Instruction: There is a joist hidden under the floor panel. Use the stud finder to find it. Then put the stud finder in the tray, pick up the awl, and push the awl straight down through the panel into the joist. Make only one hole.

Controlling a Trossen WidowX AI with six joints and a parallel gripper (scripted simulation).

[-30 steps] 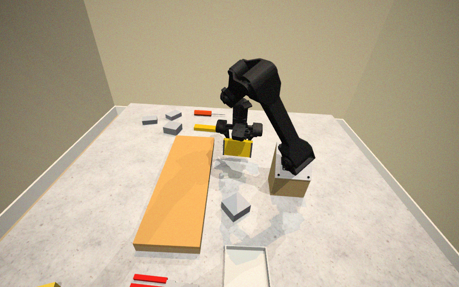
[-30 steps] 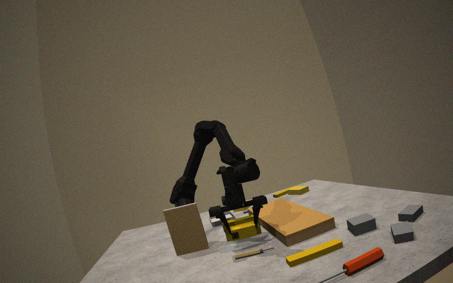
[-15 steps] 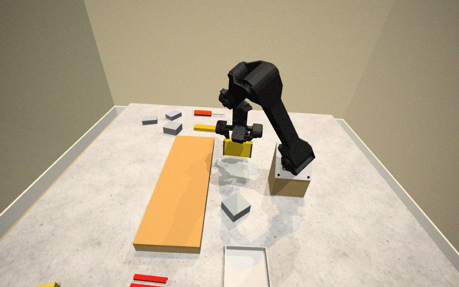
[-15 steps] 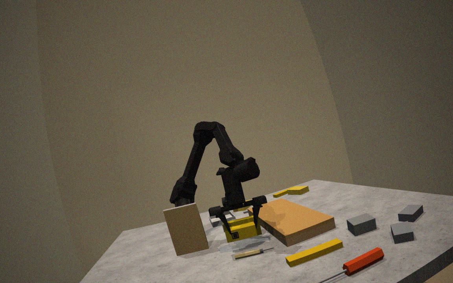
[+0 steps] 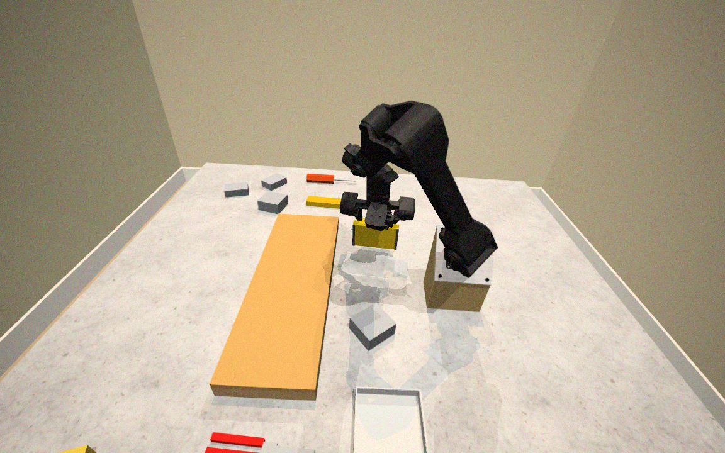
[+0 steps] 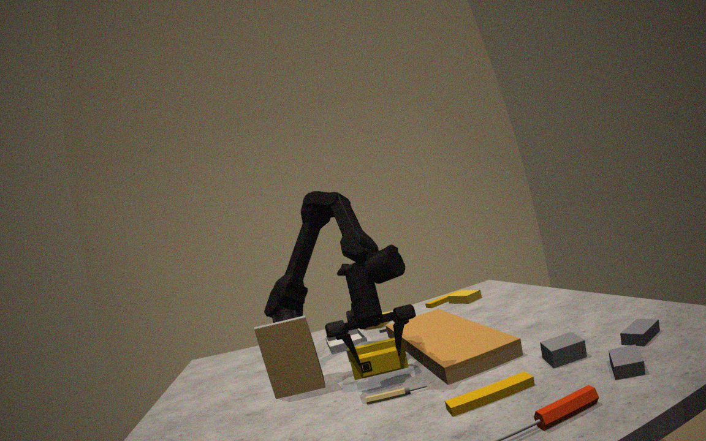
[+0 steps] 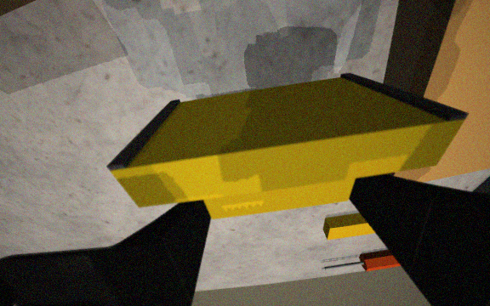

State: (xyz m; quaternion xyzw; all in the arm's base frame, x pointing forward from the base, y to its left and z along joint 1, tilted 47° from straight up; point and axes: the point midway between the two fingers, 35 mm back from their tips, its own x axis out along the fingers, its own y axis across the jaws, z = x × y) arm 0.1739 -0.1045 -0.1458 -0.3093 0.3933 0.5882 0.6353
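The stud finder lies 1 cm to the left of my gripper tip and 1 cm behind it. Round my gripper tip: square light (3 cm behind); then white tray (51 cm to the left, 6 cm below); then wooden-handled awl (6 cm below, 5 cm to the right, 2 cm ahead).
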